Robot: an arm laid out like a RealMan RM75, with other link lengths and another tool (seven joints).
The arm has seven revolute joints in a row. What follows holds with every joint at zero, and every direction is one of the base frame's. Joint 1 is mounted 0.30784 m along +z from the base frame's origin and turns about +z. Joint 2 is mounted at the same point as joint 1 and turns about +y. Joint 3 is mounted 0.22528 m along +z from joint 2 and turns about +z. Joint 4 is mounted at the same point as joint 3 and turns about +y. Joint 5 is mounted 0.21 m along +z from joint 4 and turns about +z. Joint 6 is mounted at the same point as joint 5 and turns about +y. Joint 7 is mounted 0.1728 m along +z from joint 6 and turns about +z. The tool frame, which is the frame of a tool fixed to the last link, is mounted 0.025 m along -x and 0.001 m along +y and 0.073 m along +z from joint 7; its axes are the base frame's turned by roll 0, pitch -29.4 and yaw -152.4 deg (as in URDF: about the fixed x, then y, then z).
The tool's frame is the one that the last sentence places.
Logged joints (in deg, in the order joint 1, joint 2, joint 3, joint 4, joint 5, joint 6, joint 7), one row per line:
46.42, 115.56, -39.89, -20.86, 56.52, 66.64, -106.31
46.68, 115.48, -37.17, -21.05, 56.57, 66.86, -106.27
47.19, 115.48, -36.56, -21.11, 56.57, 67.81, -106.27
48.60, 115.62, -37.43, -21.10, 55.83, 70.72, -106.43
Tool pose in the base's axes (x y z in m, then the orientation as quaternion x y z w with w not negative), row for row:
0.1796, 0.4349, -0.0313, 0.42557, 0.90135, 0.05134, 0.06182
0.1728, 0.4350, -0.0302, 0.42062, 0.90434, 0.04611, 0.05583
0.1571, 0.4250, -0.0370, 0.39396, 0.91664, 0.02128, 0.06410
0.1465, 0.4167, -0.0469, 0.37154, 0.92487, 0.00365, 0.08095
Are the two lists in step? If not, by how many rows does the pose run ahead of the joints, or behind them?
The pose runs 1 row ahead of the joints: the pose in row i belongs to the joints in row i + 1.
